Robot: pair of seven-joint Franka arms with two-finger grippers.
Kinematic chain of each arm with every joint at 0, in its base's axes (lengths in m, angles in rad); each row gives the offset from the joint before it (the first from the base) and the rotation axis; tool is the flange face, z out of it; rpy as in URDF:
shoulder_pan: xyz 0 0 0.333 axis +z
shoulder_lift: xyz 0 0 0 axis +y
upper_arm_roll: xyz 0 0 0.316 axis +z
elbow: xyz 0.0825 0 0 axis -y
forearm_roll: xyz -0.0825 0 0.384 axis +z
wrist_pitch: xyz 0 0 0 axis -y
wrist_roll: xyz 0.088 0 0 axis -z
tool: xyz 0 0 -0.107 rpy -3.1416 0 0
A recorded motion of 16 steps. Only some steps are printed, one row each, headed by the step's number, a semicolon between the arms.
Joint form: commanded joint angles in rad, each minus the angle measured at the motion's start. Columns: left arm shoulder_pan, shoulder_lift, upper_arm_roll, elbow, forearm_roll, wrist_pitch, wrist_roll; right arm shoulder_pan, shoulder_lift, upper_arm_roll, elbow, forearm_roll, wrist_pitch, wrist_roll.
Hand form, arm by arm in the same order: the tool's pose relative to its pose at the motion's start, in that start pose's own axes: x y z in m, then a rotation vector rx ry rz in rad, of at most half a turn. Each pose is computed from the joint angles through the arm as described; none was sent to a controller.
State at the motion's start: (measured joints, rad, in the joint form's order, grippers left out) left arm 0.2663 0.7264 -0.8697 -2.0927 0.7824 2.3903 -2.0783; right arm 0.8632 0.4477 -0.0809 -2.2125 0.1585 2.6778 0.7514
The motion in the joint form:
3: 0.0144 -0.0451 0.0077 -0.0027 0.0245 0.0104 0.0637; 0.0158 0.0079 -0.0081 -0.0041 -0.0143 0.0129 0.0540
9: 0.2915 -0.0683 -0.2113 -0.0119 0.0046 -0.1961 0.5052; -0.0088 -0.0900 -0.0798 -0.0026 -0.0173 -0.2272 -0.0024
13: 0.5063 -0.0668 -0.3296 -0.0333 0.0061 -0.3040 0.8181; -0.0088 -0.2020 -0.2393 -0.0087 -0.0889 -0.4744 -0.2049
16: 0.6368 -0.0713 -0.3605 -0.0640 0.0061 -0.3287 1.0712; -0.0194 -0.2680 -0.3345 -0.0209 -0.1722 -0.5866 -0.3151
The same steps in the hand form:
3: 0.0157 0.0030 -0.0152 -0.0385 0.0479 0.0621; -0.0041 -0.0014 0.0045 -0.0073 0.0094 0.0331
9: 0.0743 -0.0127 -0.0666 0.0469 0.0591 0.3871; 0.0236 0.0378 -0.0331 -0.1012 -0.0868 0.0631
13: 0.1355 -0.0390 -0.0877 0.1044 0.0374 0.5912; 0.0618 0.1106 -0.0813 -0.2021 -0.1801 -0.0355
16: 0.1814 -0.0654 -0.0872 0.1324 0.0051 0.7557; 0.0811 0.1646 -0.1085 -0.2577 -0.2225 -0.0905

